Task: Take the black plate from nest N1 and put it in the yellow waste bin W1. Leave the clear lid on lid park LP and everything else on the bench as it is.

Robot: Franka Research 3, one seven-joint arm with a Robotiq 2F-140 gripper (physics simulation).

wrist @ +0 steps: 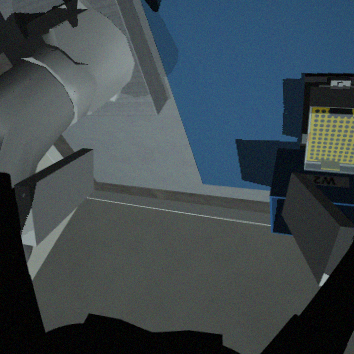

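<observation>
My gripper (187, 181) is open and empty, its two grey finger pads wide apart at the left and right of the wrist view. Between them show the bench edge and the grey floor beyond it. The black plate, nest N1, the yellow waste bin W1, the clear lid and lid park LP do not show in the wrist view.
A dark blue container (295, 160) labelled W2 is at the right, partly behind the right finger. Above it is a yellow perforated rack (330, 135) in a dark holder. A blue mat (225, 75) covers the bench. A pale cylindrical robot part (95, 55) is at upper left.
</observation>
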